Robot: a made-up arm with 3 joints. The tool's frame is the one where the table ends.
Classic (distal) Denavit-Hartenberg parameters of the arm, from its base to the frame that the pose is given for. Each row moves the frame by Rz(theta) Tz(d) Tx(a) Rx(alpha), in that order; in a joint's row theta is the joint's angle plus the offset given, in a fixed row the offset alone. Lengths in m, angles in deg.
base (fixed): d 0.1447, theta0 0, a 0, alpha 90
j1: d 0, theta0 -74.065, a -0.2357, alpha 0
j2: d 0, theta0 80.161, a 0.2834, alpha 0
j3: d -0.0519, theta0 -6.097, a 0.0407, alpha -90
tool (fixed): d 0.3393, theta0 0, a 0, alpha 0
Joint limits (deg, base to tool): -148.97..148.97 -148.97..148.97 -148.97..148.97
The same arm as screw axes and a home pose.
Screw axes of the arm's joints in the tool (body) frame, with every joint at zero. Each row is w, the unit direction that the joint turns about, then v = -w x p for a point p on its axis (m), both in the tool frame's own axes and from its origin. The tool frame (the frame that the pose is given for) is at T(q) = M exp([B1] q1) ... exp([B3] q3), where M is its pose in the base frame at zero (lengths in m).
B1: w 0 -1 0 v -0.596 0 0.2578
B2: w 0 -1 0 v -0.3694 0 0.3225
B3: w 0 -1 0 v -0.3393 0 0.0407
M: xyz 0.2578 0.0519 0.7407 (m) rpy 0 0 0 (deg, as in URDF)
Joint limits (deg, base to tool): -148.97..148.97 -148.97..148.97 -148.97..148.97

